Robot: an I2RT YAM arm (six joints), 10 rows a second.
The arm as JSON. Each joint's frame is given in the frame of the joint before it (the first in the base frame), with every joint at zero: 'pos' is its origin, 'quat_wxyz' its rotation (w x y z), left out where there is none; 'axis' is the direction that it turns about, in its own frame. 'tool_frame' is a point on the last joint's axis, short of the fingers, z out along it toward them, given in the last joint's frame.
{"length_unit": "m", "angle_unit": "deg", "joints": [
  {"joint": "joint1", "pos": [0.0, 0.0, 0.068], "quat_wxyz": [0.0, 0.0, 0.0, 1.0], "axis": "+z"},
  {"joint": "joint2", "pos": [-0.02, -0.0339, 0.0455], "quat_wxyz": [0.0, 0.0, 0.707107, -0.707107], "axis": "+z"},
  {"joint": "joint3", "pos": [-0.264, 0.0, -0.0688], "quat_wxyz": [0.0, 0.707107, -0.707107, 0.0], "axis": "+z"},
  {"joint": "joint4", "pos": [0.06, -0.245, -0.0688], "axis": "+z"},
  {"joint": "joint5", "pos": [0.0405, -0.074, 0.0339], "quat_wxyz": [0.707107, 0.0, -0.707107, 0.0], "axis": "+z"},
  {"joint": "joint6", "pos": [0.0, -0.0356, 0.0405], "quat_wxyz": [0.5, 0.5, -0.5, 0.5], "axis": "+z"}
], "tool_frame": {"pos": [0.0, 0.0, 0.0]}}
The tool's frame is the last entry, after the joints.
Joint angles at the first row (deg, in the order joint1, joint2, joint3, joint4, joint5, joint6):
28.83, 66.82, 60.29, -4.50, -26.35, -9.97
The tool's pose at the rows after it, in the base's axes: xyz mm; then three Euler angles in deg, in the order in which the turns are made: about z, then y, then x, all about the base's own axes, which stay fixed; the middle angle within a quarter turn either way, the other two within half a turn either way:
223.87, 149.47, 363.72, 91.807, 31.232, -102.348
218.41, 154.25, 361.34, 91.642, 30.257, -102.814
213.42, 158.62, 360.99, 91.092, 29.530, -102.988
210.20, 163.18, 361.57, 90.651, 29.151, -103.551
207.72, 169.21, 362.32, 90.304, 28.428, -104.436
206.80, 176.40, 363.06, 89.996, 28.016, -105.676
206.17, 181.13, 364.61, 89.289, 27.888, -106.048
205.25, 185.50, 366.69, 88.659, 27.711, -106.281
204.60, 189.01, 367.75, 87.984, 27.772, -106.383
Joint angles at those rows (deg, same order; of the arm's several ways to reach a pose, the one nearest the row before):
30.24, 66.53, 59.56, -4.91, -27.42, -10.21
31.79, 66.10, 58.98, -5.27, -26.77, -10.55
33.25, 65.74, 58.78, -5.61, -26.02, -10.98
34.58, 65.82, 59.17, -6.40, -24.99, -11.64
36.06, 66.33, 60.00, -7.56, -24.10, -12.45
37.55, 67.34, 61.23, -8.89, -22.80, -13.44
38.53, 67.98, 62.09, -9.38, -21.91, -14.19
39.45, 68.53, 62.98, -9.89, -21.15, -14.76
40.18, 68.95, 63.50, -9.99, -20.36, -15.30

